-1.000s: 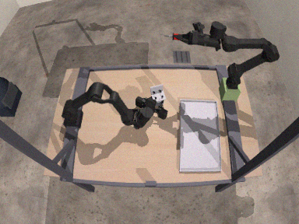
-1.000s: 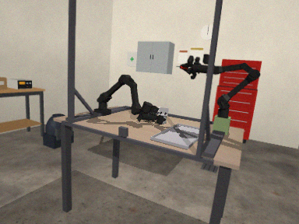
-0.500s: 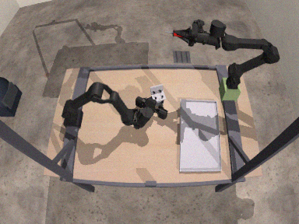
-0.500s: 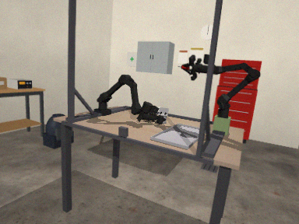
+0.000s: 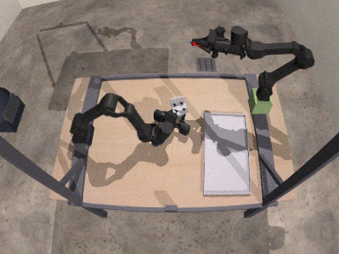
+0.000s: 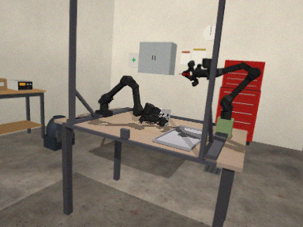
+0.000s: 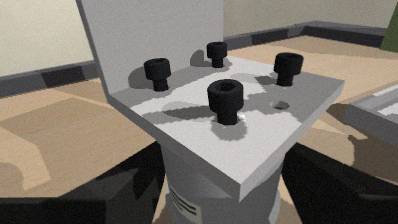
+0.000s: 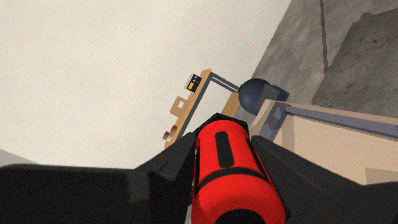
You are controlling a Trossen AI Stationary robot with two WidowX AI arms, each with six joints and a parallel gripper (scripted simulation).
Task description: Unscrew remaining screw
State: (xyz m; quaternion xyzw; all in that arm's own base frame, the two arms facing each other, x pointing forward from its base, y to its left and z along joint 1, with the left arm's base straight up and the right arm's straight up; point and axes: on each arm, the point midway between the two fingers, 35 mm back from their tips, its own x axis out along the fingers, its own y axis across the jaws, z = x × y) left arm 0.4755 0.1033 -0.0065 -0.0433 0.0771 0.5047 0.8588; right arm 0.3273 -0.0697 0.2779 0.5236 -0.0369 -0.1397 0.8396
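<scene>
Right now my left hand is 2 cm to the left of the joint module, 2 cm short of it and 1 cm above it. From my left hand the other things lie so: shallow grey tray (22 cm behind, 20 cm to the right, 3 cm below); dark frame rail (28 cm ahead, 3 cm to the right, 3 cm below); l-shaped bracket (4 cm above, 2 cm to the right, 2 cm ahead).
</scene>
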